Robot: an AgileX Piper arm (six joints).
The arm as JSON. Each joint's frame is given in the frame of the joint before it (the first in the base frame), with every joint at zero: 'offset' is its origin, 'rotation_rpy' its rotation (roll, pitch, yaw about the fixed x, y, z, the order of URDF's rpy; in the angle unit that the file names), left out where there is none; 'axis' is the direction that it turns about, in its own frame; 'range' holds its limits. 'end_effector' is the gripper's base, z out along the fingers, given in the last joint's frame.
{
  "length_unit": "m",
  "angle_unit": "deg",
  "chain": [
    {
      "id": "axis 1",
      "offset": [
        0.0,
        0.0,
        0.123
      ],
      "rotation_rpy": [
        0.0,
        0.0,
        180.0
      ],
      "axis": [
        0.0,
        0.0,
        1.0
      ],
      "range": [
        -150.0,
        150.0
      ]
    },
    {
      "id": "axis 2",
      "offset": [
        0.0,
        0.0,
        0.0
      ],
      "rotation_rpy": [
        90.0,
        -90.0,
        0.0
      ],
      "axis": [
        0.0,
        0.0,
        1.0
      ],
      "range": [
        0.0,
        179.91
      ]
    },
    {
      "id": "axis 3",
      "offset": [
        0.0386,
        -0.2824,
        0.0
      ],
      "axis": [
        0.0,
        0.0,
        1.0
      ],
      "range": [
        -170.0,
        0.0
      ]
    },
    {
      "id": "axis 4",
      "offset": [
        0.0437,
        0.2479,
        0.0
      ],
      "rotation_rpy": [
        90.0,
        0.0,
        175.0
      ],
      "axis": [
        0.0,
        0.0,
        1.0
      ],
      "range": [
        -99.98,
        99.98
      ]
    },
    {
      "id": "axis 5",
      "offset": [
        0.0,
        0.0,
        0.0
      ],
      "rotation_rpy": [
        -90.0,
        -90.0,
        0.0
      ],
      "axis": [
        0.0,
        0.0,
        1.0
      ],
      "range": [
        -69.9,
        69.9
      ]
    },
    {
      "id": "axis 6",
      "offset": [
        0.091,
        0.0,
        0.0
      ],
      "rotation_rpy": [
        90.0,
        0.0,
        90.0
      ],
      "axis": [
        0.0,
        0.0,
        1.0
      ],
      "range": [
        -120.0,
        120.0
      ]
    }
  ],
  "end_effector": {
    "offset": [
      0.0,
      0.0,
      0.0
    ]
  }
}
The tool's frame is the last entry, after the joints.
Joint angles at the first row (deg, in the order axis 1, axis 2, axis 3, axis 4, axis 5, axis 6):
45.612 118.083 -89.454 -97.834 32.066 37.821
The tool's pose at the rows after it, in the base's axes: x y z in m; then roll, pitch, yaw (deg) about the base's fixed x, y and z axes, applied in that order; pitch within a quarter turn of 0, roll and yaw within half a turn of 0:
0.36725 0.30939 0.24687 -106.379 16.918 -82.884
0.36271 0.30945 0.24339 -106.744 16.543 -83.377
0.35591 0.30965 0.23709 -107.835 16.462 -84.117
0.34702 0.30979 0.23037 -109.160 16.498 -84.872
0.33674 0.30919 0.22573 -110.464 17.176 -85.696
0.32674 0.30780 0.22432 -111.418 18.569 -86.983
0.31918 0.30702 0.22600 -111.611 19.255 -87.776
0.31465 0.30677 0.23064 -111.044 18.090 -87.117
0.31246 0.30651 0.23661 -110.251 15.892 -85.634
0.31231 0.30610 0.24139 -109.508 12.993 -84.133
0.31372 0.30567 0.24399 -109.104 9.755 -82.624
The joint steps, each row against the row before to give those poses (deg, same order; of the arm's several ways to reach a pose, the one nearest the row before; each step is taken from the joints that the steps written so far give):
0.351 0.045 0.438 -0.630 0.876 0.122
0.544 -0.298 1.207 -0.079 0.927 0.485
0.766 -0.380 1.792 0.429 0.881 0.784
0.970 -0.595 2.195 0.594 0.882 0.987
1.052 -0.997 2.405 0.682 0.780 1.517
1.048 -1.221 2.130 0.870 1.100 1.943
0.888 -1.051 1.288 0.674 1.150 0.837
0.536 -0.936 0.515 0.258 0.555 -1.592
0.195 -0.843 0.065 0.061 -0.077 -3.028
-0.046 -0.499 -0.219 0.021 -0.175 -3.703
-0.260 -0.159 -0.327 0.023 -0.479 -3.949

